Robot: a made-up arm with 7 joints.
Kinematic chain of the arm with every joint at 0, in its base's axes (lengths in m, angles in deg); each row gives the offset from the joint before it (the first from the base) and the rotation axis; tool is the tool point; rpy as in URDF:
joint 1: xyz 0 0 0.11 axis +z
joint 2: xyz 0 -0.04 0.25 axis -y
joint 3: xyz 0 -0.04 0.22 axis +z
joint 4: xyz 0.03 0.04 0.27 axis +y
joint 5: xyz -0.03 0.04 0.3 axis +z
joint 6: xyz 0 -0.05 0.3 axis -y
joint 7: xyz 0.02 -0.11 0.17 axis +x
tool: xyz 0 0 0 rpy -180 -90 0
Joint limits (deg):
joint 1: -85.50..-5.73
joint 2: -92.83..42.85
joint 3: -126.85..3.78
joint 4: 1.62..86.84
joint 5: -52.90..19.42
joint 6: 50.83..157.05
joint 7: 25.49..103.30
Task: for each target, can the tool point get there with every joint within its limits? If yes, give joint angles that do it. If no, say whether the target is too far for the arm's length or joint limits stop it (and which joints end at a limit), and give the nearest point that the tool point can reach.
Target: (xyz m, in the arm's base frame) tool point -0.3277 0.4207 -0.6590
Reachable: no: joint limits stop it (at a limit: joint 1, joint 2, joint 4, joint 5, joint 6) | nearest point -0.1856 -0.5980 -0.4092 | short by 1.058 m
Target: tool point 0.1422 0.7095 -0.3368
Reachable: no: joint limits stop it (at a limit: joint 1, joint 2, joint 3, joint 4, joint 5) | nearest point 0.7512 0.0014 -0.3400 | short by 0.934 m
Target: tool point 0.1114 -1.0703 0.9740
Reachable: yes | joints -69.57 -53.49 -60.18 33.62 -31.60 59.92 35.43
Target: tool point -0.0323 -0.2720 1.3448
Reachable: yes | joints -12.56 6.01 -67.52 47.51 -44.38 143.85 78.71
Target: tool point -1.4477 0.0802 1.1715
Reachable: no: too far | nearest point -1.0434 0.0578 1.0194 | short by 0.433 m
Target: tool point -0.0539 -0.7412 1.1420
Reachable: yes | joints -35.22 -18.37 -68.08 70.96 6.76 89.03 49.04
